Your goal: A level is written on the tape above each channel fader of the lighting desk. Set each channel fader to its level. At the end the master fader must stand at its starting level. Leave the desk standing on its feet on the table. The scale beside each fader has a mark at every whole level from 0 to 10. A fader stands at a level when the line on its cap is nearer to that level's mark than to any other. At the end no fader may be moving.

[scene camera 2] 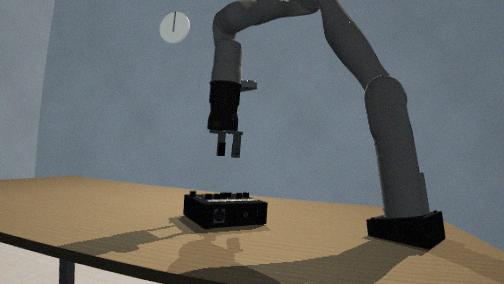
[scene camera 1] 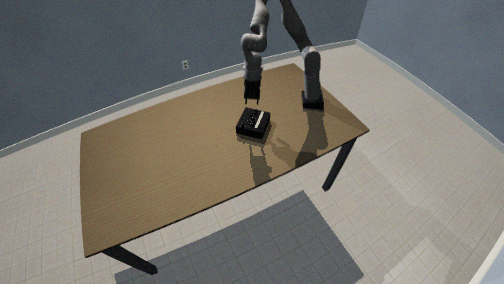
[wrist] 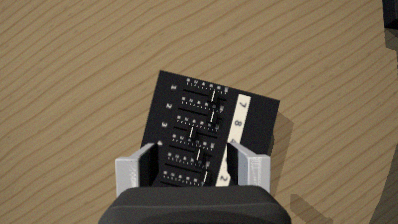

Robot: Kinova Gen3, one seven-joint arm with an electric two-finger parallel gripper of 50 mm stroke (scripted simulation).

Labels:
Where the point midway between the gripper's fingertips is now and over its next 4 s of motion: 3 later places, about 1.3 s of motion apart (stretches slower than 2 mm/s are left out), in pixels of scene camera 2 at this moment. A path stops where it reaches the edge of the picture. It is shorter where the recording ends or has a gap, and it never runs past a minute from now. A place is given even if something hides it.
My gripper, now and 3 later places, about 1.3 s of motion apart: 227,156; 220,170; 214,174; 222,169

